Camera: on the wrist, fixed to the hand. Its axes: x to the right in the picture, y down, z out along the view.
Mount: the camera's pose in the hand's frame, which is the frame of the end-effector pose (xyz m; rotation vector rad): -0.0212 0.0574 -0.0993 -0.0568 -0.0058 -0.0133
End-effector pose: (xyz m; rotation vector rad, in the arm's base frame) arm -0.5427 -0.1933 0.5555 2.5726 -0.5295 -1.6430
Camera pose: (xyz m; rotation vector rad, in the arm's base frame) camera -0.4775 -0.2552 0.6299 2.5375 -0.4601 -1.6452
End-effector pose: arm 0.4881 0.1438 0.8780 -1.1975 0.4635 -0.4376
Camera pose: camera 0.4196 0.0960 0.7966 -1.2570 0.4658 -0.4347
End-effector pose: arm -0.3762 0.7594 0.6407 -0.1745 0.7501 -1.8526
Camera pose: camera -0.3671 0.8062 0.5343 -0.2217 0.7998 -1.8437
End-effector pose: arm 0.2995 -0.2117 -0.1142 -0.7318 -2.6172 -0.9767
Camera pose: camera 0.3540 -0.2485 -0.0179 -0.7324 -2.6122 -1.0582
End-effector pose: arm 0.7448 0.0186 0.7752 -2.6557 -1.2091 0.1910
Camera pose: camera 0.7932 -0.0482 0.8576 -2.6964 -1.2518 0.1647
